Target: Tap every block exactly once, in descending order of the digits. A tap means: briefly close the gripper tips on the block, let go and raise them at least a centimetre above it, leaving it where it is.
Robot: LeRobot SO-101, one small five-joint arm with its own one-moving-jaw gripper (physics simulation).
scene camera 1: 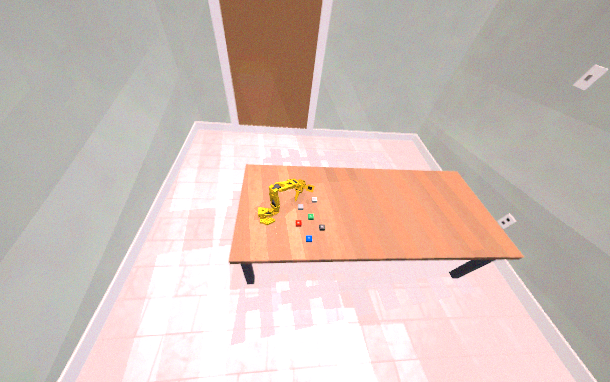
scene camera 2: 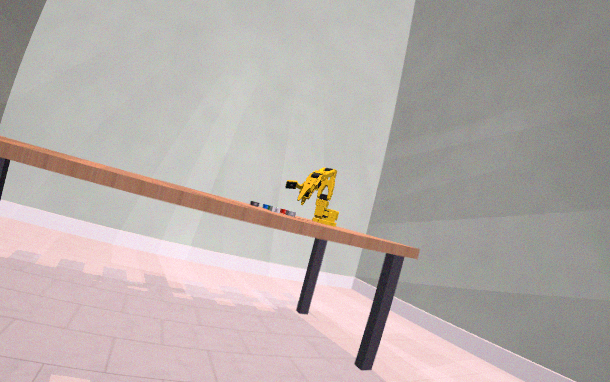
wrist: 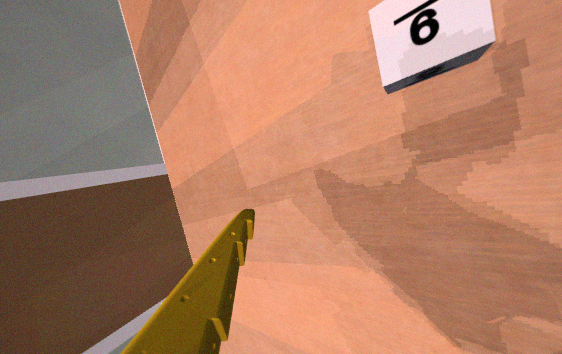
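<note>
My gripper (scene camera 1: 298,195) (scene camera 2: 303,199) (wrist: 250,215) is fully open and empty, held above the table; one notched jaw shows in the wrist view. A white block (wrist: 432,42) lies at the upper right there, apart from the jaw. Its digit looks like 6 with a bar above it, so an underlined 9 the other way up. In scene camera 1, a white block (scene camera 1: 314,199) and a light grey block (scene camera 1: 300,207) lie nearest the gripper. Green (scene camera 1: 311,216), red (scene camera 1: 298,223) (scene camera 2: 284,211), dark grey (scene camera 1: 322,227) (scene camera 2: 255,203) and blue (scene camera 1: 309,239) (scene camera 2: 267,206) blocks lie further off; their digits are unreadable.
The wooden table (scene camera 1: 400,215) (scene camera 2: 150,187) carries the arm and blocks. The yellow arm base (scene camera 1: 267,216) (scene camera 2: 325,218) stands left of the blocks in scene camera 1. The table's edge shows left of the jaw in the wrist view. Shadows cross the table.
</note>
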